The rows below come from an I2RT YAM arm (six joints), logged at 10 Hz.
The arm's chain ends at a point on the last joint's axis. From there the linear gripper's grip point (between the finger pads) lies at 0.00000 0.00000 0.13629 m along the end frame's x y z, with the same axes.
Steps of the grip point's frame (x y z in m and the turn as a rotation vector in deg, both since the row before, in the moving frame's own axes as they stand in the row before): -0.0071 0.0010 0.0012 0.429 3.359 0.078; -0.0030 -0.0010 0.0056 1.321 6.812 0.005; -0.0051 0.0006 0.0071 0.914 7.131 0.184; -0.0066 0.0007 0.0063 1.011 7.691 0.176; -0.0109 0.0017 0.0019 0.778 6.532 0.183; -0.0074 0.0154 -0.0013 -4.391 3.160 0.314; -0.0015 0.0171 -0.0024 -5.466 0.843 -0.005
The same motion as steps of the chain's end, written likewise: -0.0151 0.0020 0.0014 0.429 3.359 0.078; -0.0192 0.0021 0.0066 1.321 6.812 0.005; -0.0220 0.0027 0.0082 0.914 7.131 0.184; -0.0248 0.0031 0.0075 1.011 7.691 0.176; -0.0264 0.0035 0.0028 0.778 6.532 0.183; -0.0149 0.0050 -0.0007 -4.391 3.160 0.314; -0.0035 0.0041 -0.0018 -5.466 0.843 -0.005
